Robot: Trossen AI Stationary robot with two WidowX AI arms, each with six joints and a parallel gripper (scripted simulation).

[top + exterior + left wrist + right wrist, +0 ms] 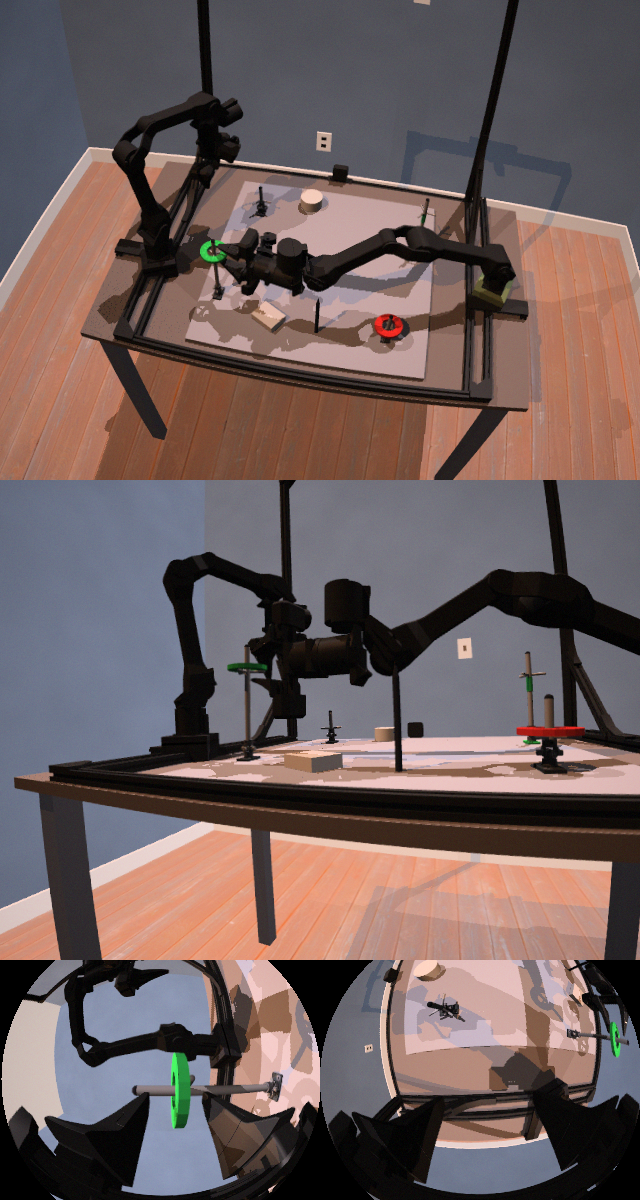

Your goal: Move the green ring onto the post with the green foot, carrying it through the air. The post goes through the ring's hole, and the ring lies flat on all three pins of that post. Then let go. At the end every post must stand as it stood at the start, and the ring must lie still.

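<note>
My right hand is 270 mm short of the green ring, 60 mm to the right of it and 40 mm above it. Also, from my right hand: black spike: 360 mm ahead, 330 mm to the left, 110 mm below; white block: 330 mm ahead, 200 mm to the left, 200 mm below.
</note>
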